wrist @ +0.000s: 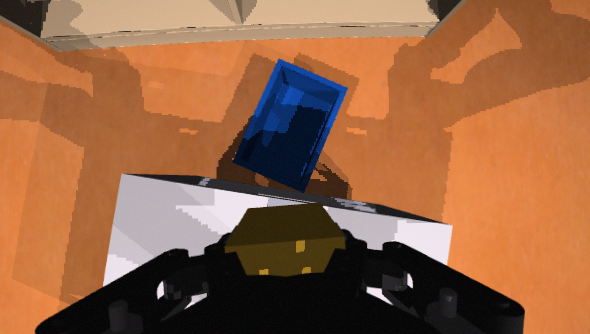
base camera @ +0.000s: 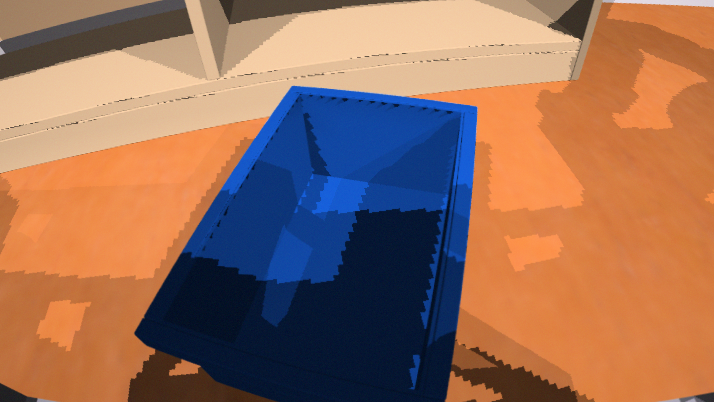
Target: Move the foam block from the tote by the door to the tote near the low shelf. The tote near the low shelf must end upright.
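Frame: origin at the arm's base, x ahead, y left, z up, level; millimetres.
Where they show: gripper, between the fingertips: [wrist: 286,237].
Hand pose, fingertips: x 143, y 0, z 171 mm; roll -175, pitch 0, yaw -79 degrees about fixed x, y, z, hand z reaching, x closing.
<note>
Things, the pixels of their centre, and the offset from my fingertips. "pt": a spot on its surface instead. Level surfaces: height alone.
- yellow foam block, middle of its body: [wrist: 291,303] 9 mm right, 37 mm back, 14 mm up
- upright divider, a spot on its surface: [base camera: 205,40] pt 210 mm left, 448 mm ahead, 428 mm down
- orange floor, height of its surface: 568 mm down
A blue tote [base camera: 469,150] [wrist: 287,64] stands upright on the floor in front of the low shelf [base camera: 400,75] [wrist: 150,39], its long side at a slant to the shelf. The part of its inside that shows holds no block; its near end lies in dark shadow. My gripper [wrist: 286,237] is shut on the yellow foam block [wrist: 287,225]. In the wrist view the block is held above the white robot base, on the near side of the tote and not over it. The gripper and block do not show in the base camera view.
The white top of the robot base [wrist: 145,220] lies below the gripper, its front edge close to the tote's near end in the wrist view. The shelf runs across the far side, with an upright divider [base camera: 205,40]. Shadows fall across the orange floor [base camera: 625,225] [wrist: 510,175].
</note>
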